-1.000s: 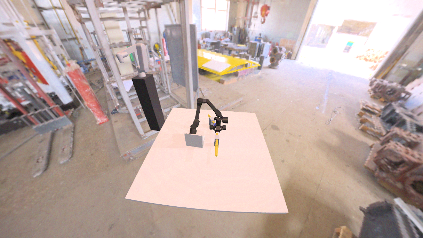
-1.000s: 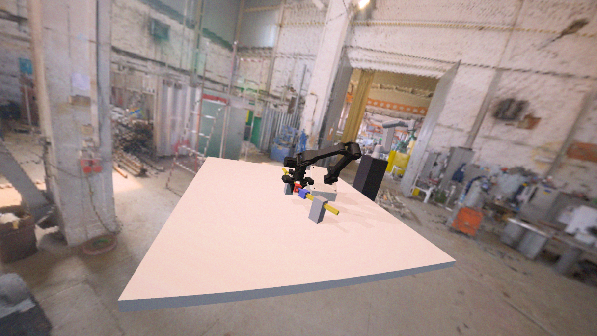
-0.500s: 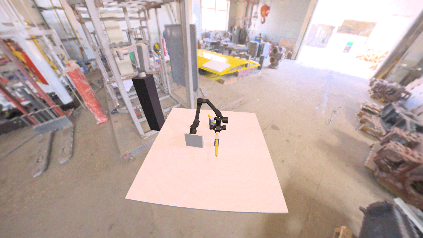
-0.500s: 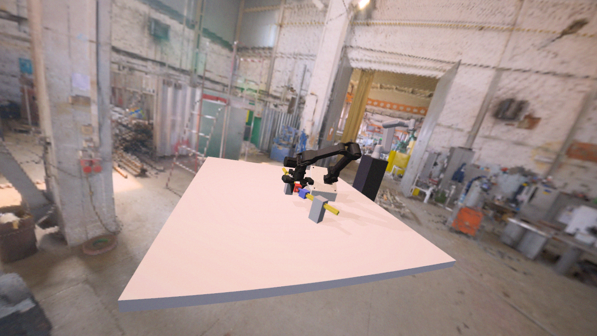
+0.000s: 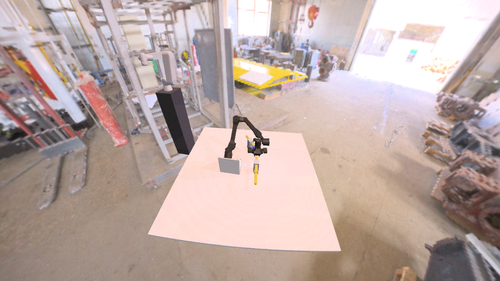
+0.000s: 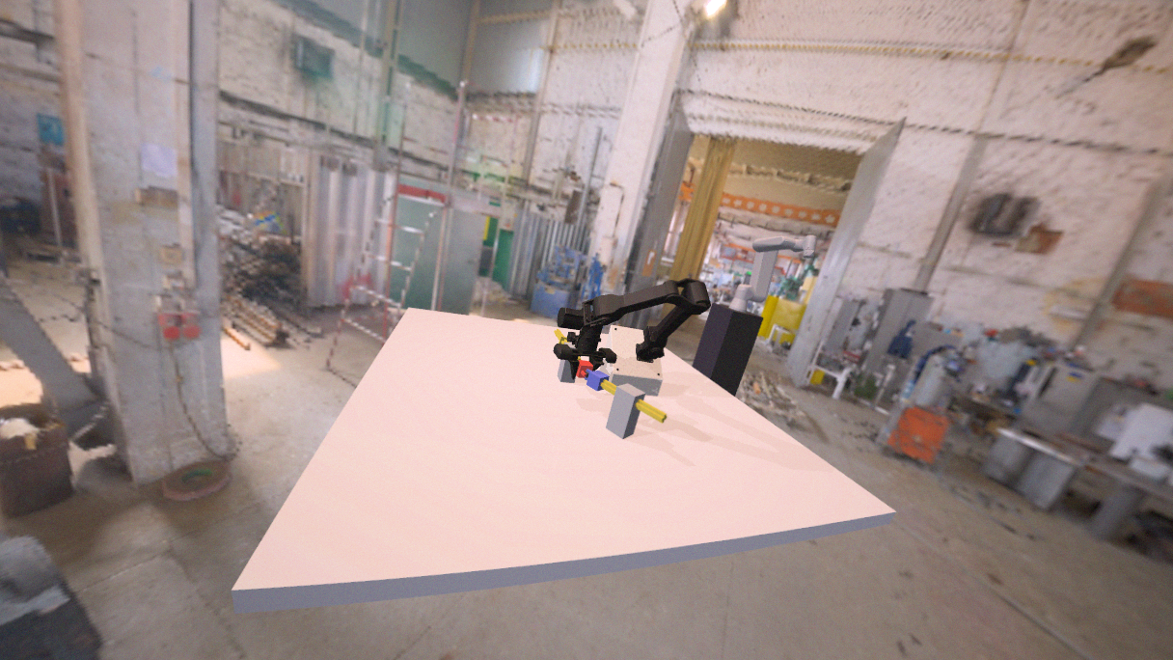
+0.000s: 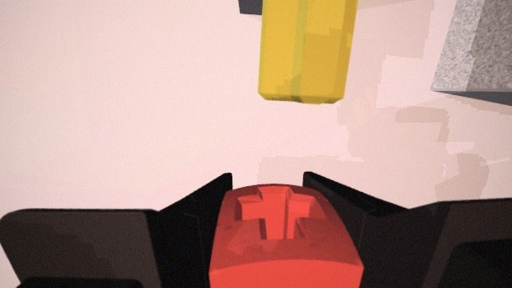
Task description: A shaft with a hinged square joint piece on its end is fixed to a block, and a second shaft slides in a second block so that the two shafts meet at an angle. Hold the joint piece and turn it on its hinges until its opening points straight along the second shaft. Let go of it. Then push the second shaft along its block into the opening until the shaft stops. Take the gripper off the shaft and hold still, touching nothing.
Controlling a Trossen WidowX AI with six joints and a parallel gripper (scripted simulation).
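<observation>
The red square joint piece lies 2 cm to the left of my gripper tip and 4 cm above it.
</observation>
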